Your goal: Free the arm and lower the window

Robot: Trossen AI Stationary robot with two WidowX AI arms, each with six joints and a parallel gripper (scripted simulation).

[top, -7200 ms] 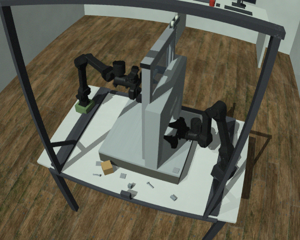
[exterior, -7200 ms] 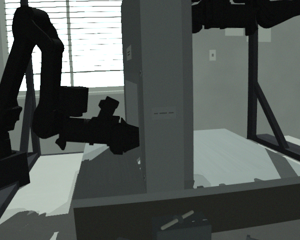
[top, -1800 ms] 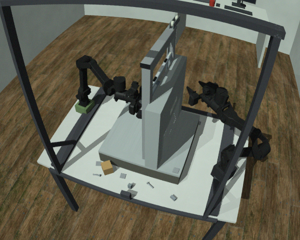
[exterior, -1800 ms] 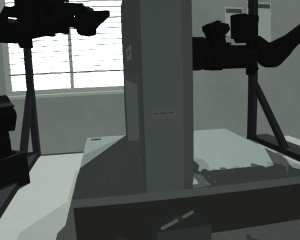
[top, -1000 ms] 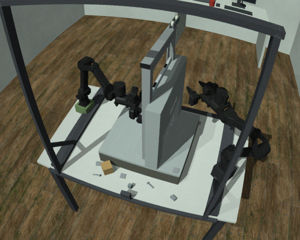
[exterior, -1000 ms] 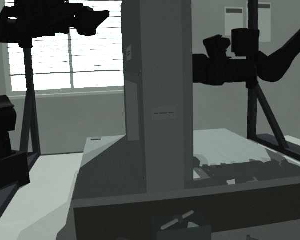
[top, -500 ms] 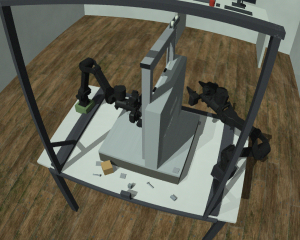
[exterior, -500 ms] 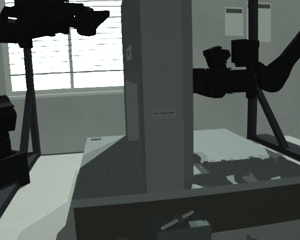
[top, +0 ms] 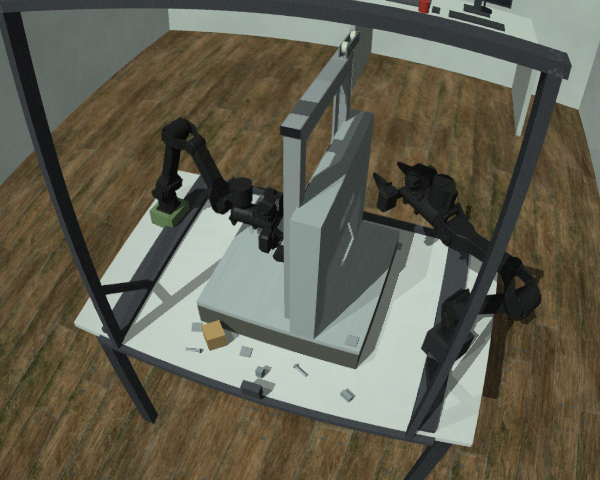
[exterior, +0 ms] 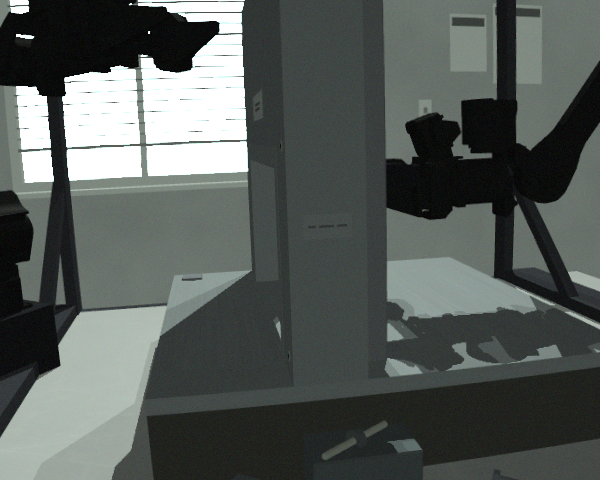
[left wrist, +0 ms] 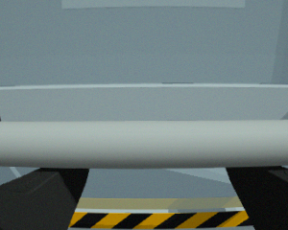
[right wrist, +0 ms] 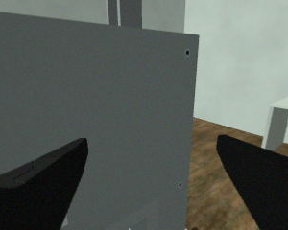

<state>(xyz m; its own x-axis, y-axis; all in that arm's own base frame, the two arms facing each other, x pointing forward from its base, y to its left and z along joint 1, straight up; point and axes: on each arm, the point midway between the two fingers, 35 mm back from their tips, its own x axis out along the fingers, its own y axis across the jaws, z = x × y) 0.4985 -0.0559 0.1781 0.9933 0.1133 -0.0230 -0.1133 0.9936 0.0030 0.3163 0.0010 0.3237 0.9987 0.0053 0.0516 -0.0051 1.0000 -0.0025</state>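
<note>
Right now the window sash is 1 cm ahead of my left hand, 4 cm to the right of it and 6 cm above it. Also, from my left hand: box: 30 cm behind, 7 cm to the left, 21 cm below.
</note>
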